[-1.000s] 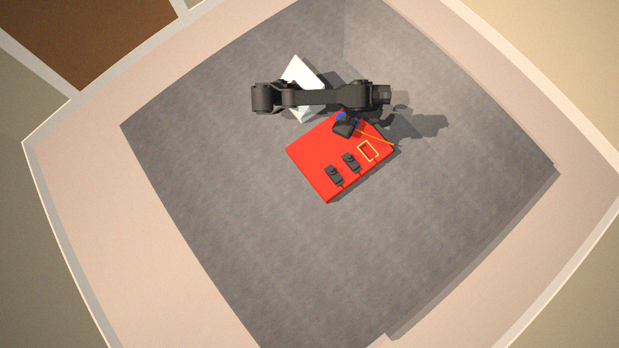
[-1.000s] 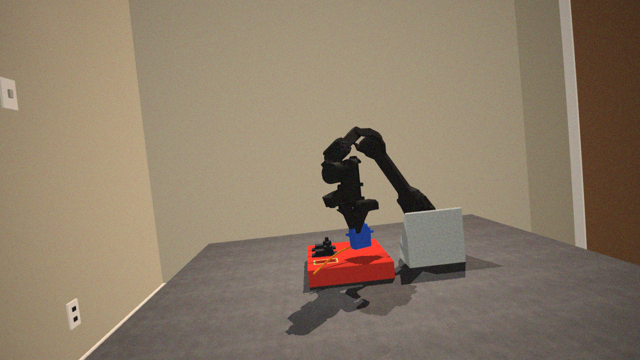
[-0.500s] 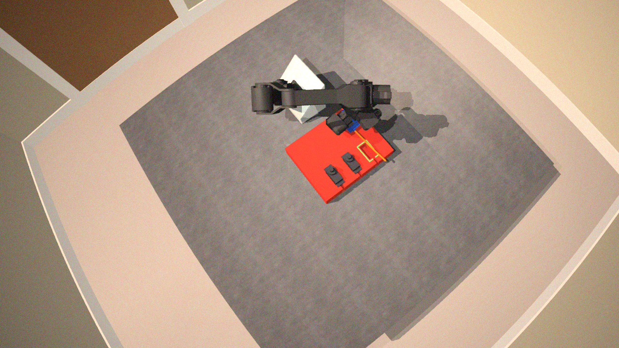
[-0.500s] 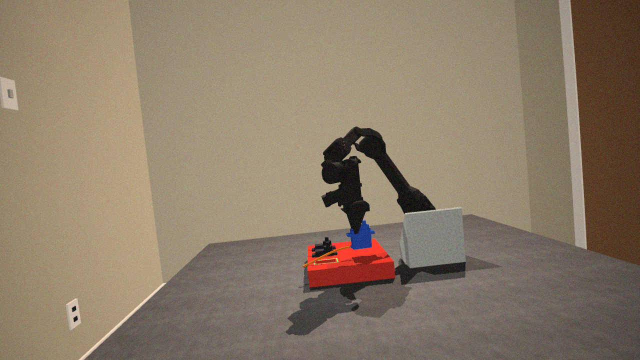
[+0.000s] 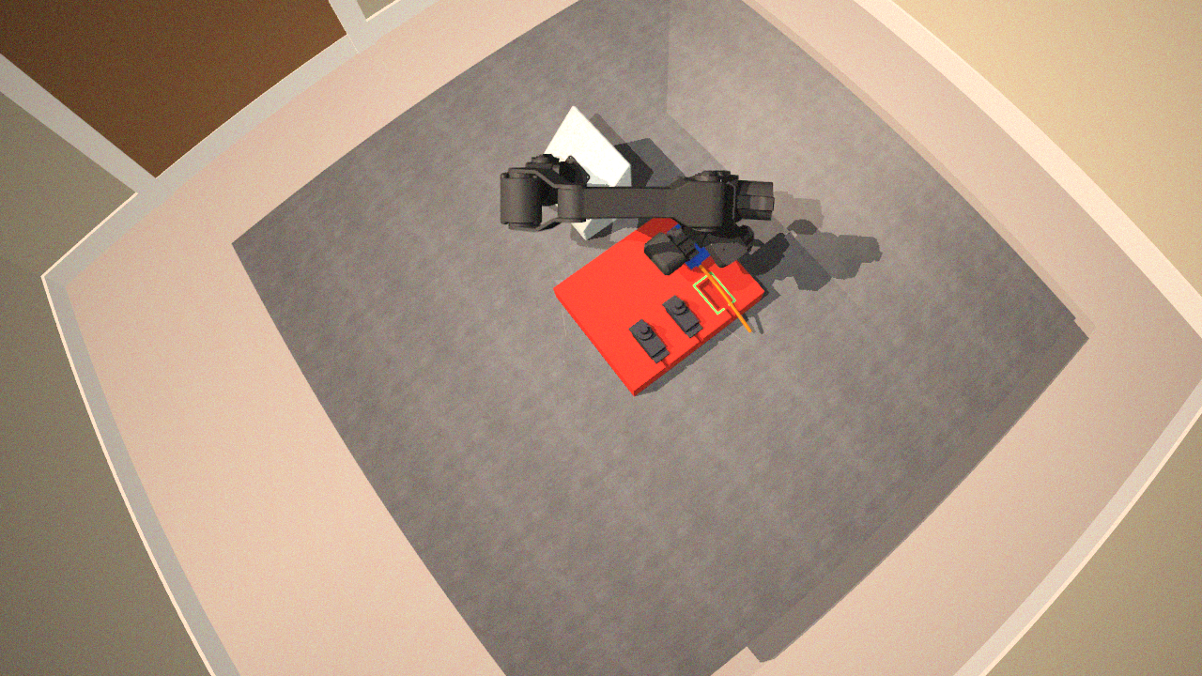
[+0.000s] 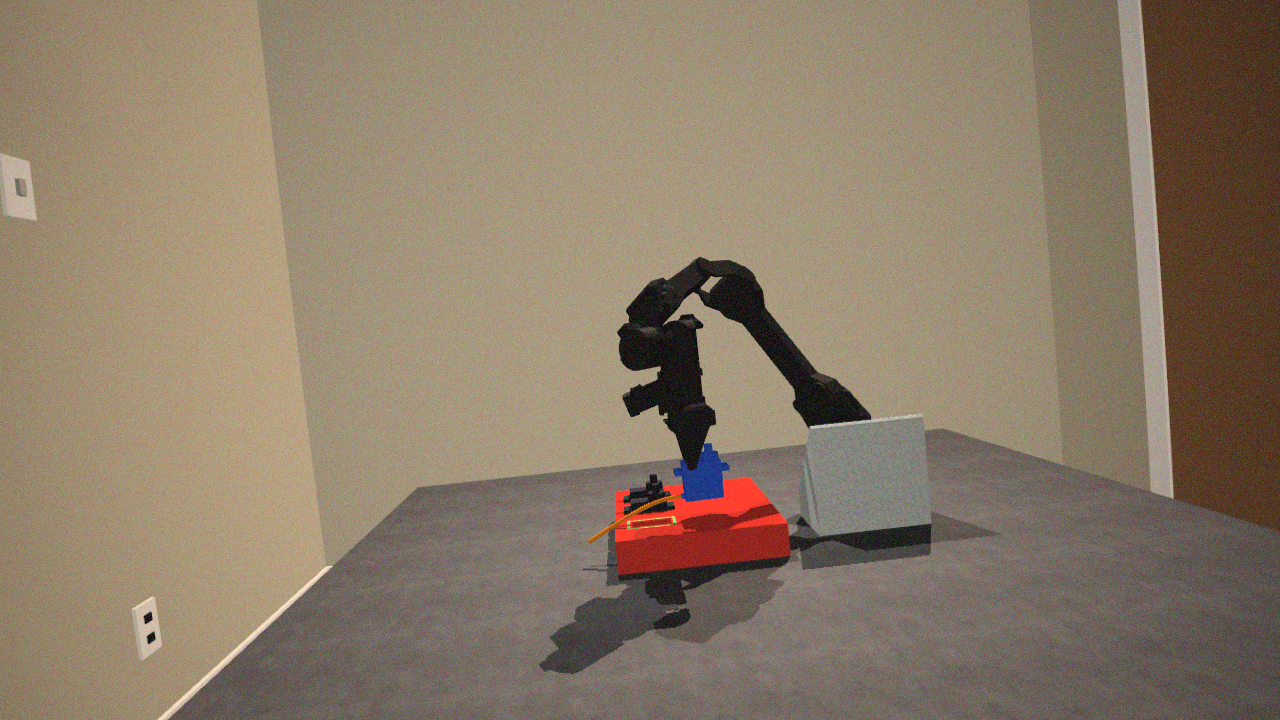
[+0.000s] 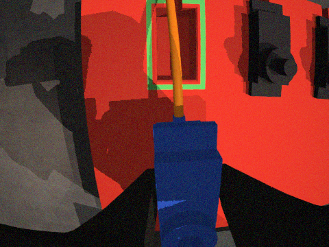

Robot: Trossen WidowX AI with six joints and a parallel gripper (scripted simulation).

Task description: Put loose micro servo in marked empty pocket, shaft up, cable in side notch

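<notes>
Now: gripper tip 4 cm past the red deck, 8 cm to the left of it and 10 cm above it.
</notes>
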